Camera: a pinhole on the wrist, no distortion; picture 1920 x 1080 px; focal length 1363.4 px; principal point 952.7 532.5 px. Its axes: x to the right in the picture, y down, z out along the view. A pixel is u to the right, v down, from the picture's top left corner.
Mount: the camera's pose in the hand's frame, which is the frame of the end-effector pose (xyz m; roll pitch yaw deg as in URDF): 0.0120 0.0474 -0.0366 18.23 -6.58 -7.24
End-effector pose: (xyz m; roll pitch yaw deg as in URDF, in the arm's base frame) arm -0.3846 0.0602 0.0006 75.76 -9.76 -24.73
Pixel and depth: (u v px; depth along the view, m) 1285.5 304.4 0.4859
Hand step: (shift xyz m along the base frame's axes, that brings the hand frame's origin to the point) -0.1280 -0.4299 -0.0721
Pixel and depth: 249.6 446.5 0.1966
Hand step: -0.1643 -0.0694 0.0028
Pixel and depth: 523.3 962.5 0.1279
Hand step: -0.0819 -0.0462 0.0653
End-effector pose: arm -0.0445 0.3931 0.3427 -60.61 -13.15 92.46
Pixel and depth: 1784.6 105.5 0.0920
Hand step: -0.0363 0.0403 0.0465
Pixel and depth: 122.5 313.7 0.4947
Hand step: -0.2377 -0.4340 0.2104
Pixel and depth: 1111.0 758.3 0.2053
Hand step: -0.1557 -0.0147 0.0699
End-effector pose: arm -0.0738 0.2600 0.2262 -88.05 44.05 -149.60
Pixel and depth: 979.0 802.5 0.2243
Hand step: 0.1138 -0.1535 -0.0024
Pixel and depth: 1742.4 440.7 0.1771
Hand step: -0.0041 -0.1618 -0.0354
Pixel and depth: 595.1 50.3 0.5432
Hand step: 0.1621 -0.3573 0.3655
